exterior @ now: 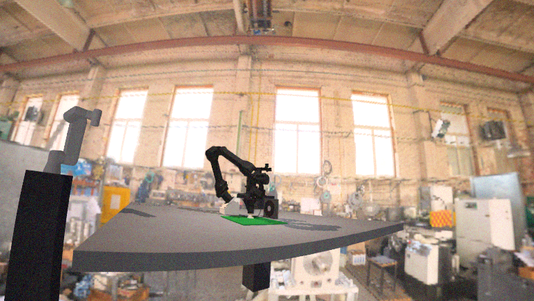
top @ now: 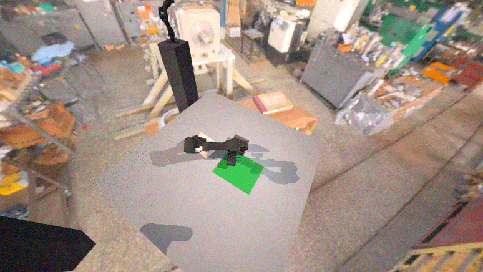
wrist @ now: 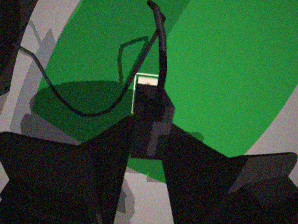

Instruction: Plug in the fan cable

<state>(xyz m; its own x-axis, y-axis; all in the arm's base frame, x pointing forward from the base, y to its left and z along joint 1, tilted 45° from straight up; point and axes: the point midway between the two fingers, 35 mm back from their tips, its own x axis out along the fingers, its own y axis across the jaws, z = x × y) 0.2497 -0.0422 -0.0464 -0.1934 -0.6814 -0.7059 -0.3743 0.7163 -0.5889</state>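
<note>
The dark plug is 1 cm ahead of my gripper tip and 1 cm above it. The rest, counted from my gripper tip: flat green board (8 cm ahead, 6 cm below, 3 cm to the right); black fan (15 cm to the left, 2 cm above).
</note>
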